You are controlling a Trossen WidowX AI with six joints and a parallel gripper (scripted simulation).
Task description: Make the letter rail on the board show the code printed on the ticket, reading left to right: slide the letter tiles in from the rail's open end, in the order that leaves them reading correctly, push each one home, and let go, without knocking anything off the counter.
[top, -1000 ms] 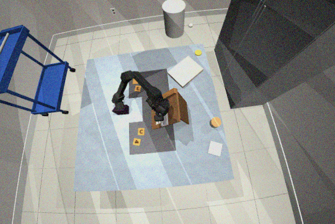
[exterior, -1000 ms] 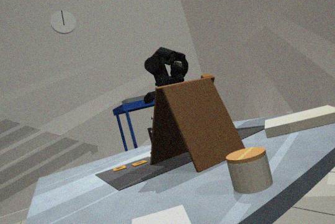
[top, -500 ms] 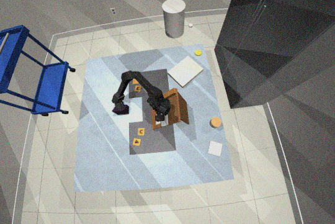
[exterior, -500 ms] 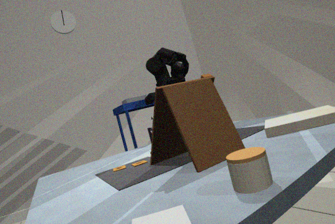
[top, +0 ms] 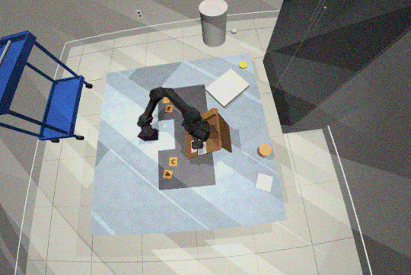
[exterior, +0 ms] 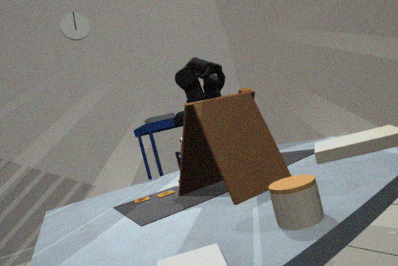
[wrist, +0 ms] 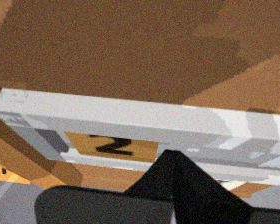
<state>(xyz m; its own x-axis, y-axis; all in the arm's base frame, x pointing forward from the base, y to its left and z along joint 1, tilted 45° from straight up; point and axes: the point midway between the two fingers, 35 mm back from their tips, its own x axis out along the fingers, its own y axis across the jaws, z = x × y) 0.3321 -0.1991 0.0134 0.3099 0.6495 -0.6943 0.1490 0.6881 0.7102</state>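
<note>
Now: the white ticket 8 cm below my gripper tip, 6 cm behind it and 3 cm to the right of it. Also, from my gripper tip: cream slab: 37 cm to the left, 28 cm ahead, 15 cm below; then tan-lidded jar: 39 cm ahead, 17 cm to the right, 13 cm below; then white card: 36 cm to the right, 33 cm ahead, 16 cm below.
</note>
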